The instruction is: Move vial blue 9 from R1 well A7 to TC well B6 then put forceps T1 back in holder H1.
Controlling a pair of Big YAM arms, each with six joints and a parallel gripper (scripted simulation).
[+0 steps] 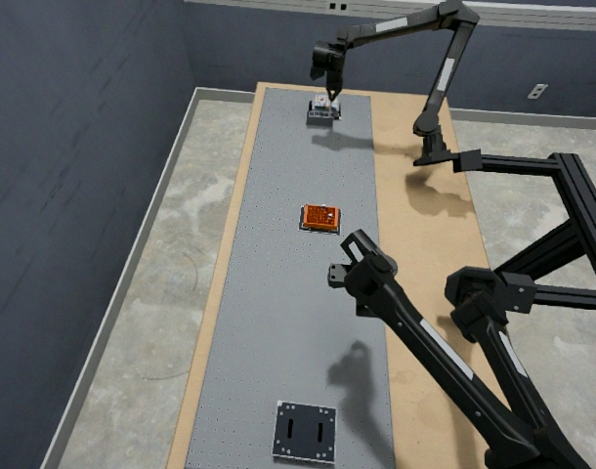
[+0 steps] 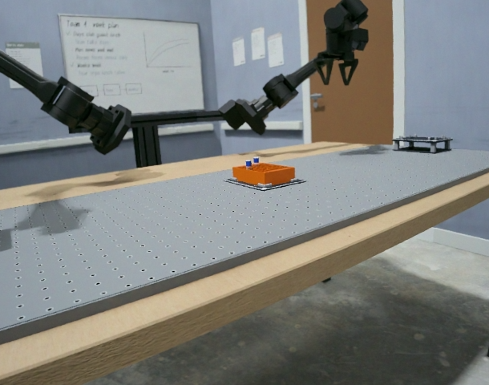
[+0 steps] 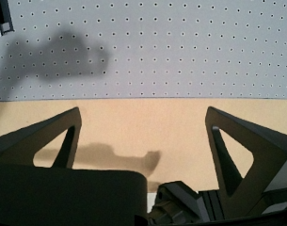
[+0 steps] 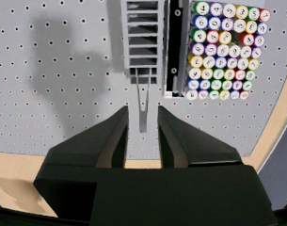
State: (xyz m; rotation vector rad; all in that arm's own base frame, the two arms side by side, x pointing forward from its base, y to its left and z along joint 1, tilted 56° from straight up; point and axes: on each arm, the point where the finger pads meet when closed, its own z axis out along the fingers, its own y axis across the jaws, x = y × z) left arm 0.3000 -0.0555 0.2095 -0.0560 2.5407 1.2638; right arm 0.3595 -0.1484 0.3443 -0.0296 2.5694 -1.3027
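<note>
Right now the grey holder H1 is 40 mm ahead of my right hand and 120 mm below it. Round my right hand: orange tube carrier: 50 mm ahead, 560 mm to the left, 120 mm below.
</note>
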